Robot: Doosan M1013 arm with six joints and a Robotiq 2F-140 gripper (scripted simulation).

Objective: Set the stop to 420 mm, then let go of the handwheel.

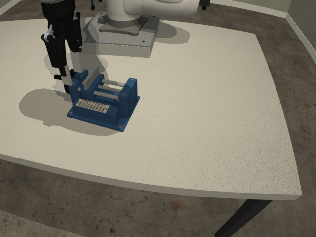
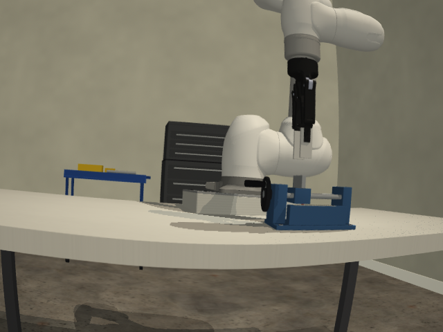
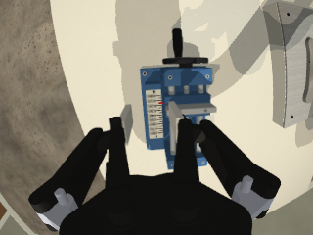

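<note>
Now: the black handwheel 6 cm behind my hand, 8 cm to the right of it and 10 cm below it. The rest, counted from my hand: stop block: 6 cm behind, 2 cm to the left, 10 cm below.
</note>
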